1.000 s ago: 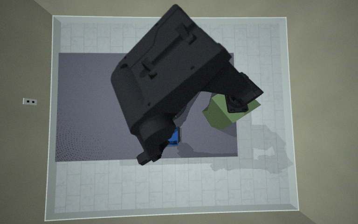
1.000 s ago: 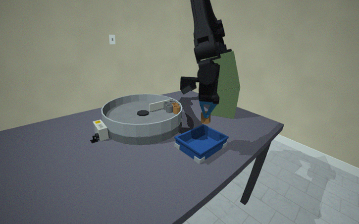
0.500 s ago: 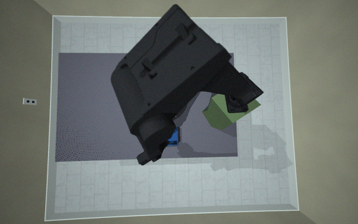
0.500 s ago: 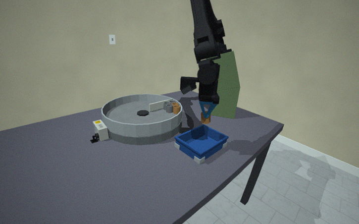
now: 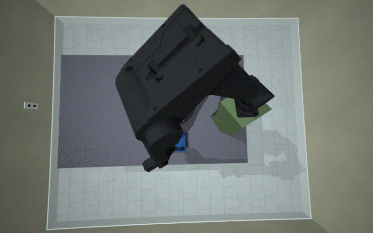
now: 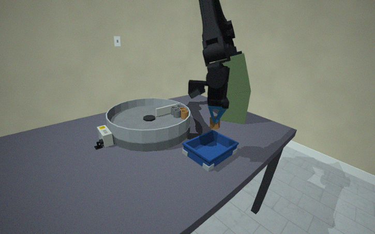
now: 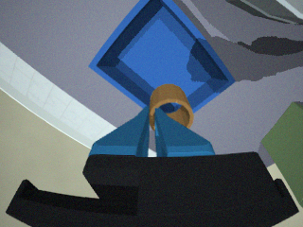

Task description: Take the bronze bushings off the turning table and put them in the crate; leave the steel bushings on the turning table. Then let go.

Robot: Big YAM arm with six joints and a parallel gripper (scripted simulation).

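My hand is 14 cm above the blue crate, 2 cm past it and 1 cm to the left of it. From my hand the other things lie so: grey turning table 37 cm to the right, 11 cm below, 6 cm ahead.
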